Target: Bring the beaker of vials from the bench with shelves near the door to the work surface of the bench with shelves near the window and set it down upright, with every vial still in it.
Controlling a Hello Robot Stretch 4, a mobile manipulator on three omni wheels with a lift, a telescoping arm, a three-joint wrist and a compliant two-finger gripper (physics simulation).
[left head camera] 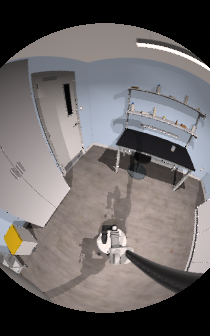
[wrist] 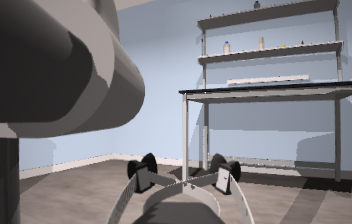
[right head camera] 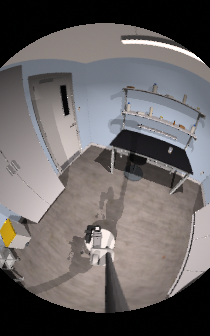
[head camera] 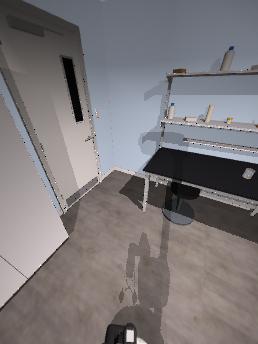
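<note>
The beaker of vials [head camera: 248, 173] [left head camera: 173, 148] [right head camera: 170, 149] stands on the black top of the bench with shelves near the door [head camera: 200, 164] [left head camera: 142, 143] [right head camera: 137, 143], toward its right part; single vials are too small to tell. In the wrist view my gripper [wrist: 183, 166] is open and empty, its fingertips wide apart low over the floor, away from the beaker. Another bench with shelves [wrist: 270, 92], with no stool showing under it, stands beyond the gripper in the wrist view; it seems to be the one near the window. The window does not show.
A round stool [head camera: 178, 212] [left head camera: 137, 172] [right head camera: 133, 173] stands under the door-side bench's front. The door [head camera: 47, 115] is left of it. A tall cabinet [head camera: 25, 210] [left head camera: 30, 155] is at the left. A yellow-fronted box [left head camera: 13, 240] [right head camera: 8, 233] stands beside the cabinet.
</note>
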